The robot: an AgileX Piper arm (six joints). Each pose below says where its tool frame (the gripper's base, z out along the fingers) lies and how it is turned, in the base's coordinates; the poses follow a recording.
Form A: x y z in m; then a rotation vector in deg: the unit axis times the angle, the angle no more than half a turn.
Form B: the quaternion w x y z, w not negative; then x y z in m. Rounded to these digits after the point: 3 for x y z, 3 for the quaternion.
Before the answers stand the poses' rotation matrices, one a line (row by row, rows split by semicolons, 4 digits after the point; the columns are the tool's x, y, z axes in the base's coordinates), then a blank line. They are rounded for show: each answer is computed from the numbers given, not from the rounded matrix.
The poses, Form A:
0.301, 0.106, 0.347, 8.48, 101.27, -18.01
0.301, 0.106, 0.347, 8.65, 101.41, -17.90
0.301, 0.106, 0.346, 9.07, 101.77, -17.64
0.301, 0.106, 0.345, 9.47, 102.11, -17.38
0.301, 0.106, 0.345, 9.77, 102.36, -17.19
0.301, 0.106, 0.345, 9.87, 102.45, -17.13
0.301, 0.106, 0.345, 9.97, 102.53, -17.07
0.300, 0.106, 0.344, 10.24, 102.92, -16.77
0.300, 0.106, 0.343, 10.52, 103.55, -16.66
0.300, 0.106, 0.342, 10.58, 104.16, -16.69
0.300, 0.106, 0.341, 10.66, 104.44, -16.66
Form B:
-0.2202 0.2689 0.9377; -0.0708 0.9543 -0.2903; -0.9729 -0.1304 -0.1911
-0.2221 0.2696 0.9370; -0.0674 0.9545 -0.2906; -0.9727 -0.1278 -0.1938
-0.2271 0.2715 0.9353; -0.0591 0.9547 -0.2915; -0.9721 -0.1215 -0.2008
-0.2318 0.2732 0.9336; -0.0511 0.9550 -0.2921; -0.9714 -0.1154 -0.2074
-0.2352 0.2745 0.9324; -0.0451 0.9552 -0.2926; -0.9709 -0.1109 -0.2123
-0.2365 0.2749 0.9319; -0.0432 0.9552 -0.2928; -0.9707 -0.1095 -0.2140
-0.2376 0.2754 0.9315; -0.0412 0.9552 -0.2930; -0.9705 -0.1080 -0.2156
-0.2431 0.2752 0.9301; -0.0343 0.9559 -0.2918; -0.9694 -0.1028 -0.2229
-0.2531 0.2765 0.9271; -0.0283 0.9558 -0.2927; -0.9670 -0.1003 -0.2341
-0.2632 0.2764 0.9243; -0.0262 0.9557 -0.2933; -0.9644 -0.1014 -0.2443
-0.2677 0.2766 0.9229; -0.0243 0.9557 -0.2935; -0.9632 -0.1009 -0.2491

0.621, 0.064, 0.769, -0.137, 0.301, 0.106, 0.347
0.620, 0.066, 0.770, -0.136, 0.301, 0.106, 0.347
0.618, 0.069, 0.772, -0.134, 0.301, 0.106, 0.346
0.616, 0.072, 0.774, -0.132, 0.301, 0.106, 0.345
0.614, 0.074, 0.775, -0.130, 0.301, 0.106, 0.345
0.613, 0.075, 0.776, -0.130, 0.301, 0.106, 0.345
0.613, 0.075, 0.776, -0.129, 0.301, 0.106, 0.345
0.610, 0.077, 0.778, -0.127, 0.300, 0.106, 0.344
0.606, 0.079, 0.781, -0.126, 0.300, 0.106, 0.343
0.602, 0.080, 0.785, -0.126, 0.300, 0.106, 0.342
0.600, 0.080, 0.786, -0.125, 0.300, 0.106, 0.341

